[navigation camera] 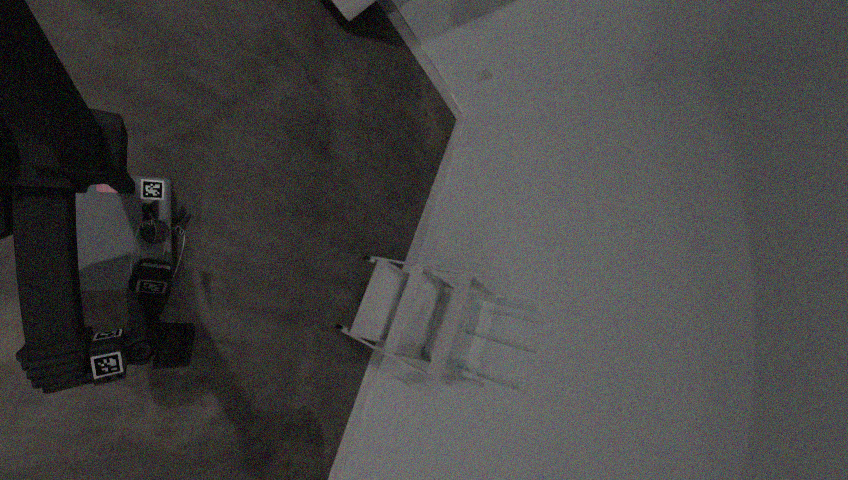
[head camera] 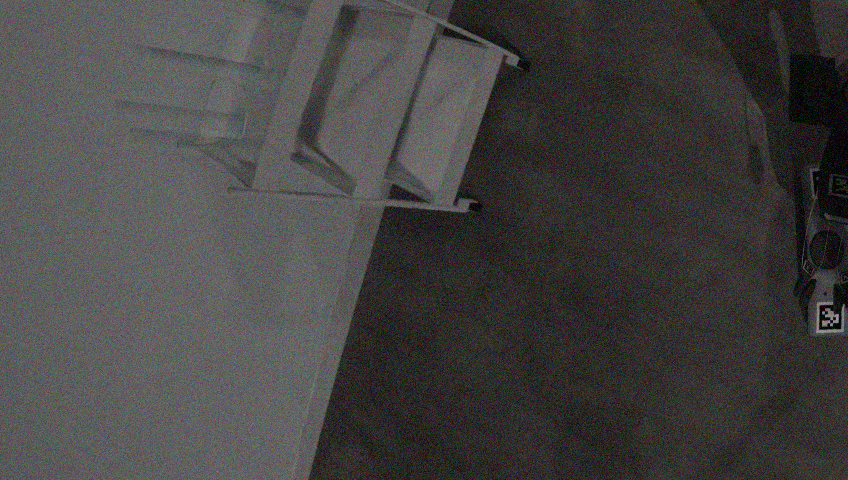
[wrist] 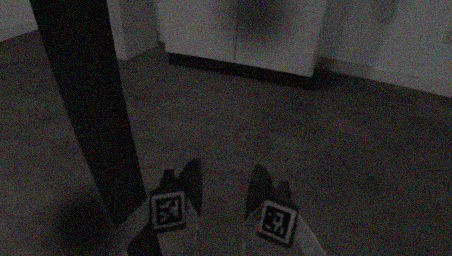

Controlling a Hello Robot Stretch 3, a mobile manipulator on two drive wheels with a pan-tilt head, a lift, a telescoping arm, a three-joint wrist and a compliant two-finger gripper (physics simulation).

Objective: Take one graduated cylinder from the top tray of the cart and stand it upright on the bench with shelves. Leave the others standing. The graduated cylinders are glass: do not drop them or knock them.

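Seen in the pictures: gripper, fingertip midpoint: (navigation camera: 169, 204) (head camera: 819, 308) (wrist: 226, 181); robot's base, link origin: (navigation camera: 153, 229) (head camera: 825, 250).
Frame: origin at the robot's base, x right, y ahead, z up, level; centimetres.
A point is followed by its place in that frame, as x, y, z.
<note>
The white cart (head camera: 297, 89) {34.4, 87.6, 69.1} (navigation camera: 450, 327) {36.6, 86.4, 70.1} stands on its wheels by the wall, sideways in the turned head and navigation views. Several thin, clear graduated cylinders rise from its top tray; one graduated cylinder (head camera: 202, 57) {40.2, 93.8, 88.2} (navigation camera: 505, 341) {38.7, 93.4, 91.0} shows as a faint greenish line. They blend into the pale wall, so their exact number and markings are unclear. My gripper (wrist: 226, 181) {-7.6, 3.1, 51.8} is open and empty over the floor in the wrist view, apart from the cart. Its fingers cannot be made out in the other views. I cannot identify the bench with shelves in any view.
A white two-door cabinet (wrist: 240, 30) {-129.0, 32.3, 29.8} with a dark plinth stands at the top of the wrist view. A dark post (wrist: 90, 100) crosses its left side. My dark arm (navigation camera: 44, 285) {3.3, -10.6, 76.3} is at the left of the navigation view. The wall (head camera: 148, 297) {-5.9, 148.4, 78.1} (navigation camera: 595, 178) {-34.0, 162.3, 112.1} runs behind the cart.
</note>
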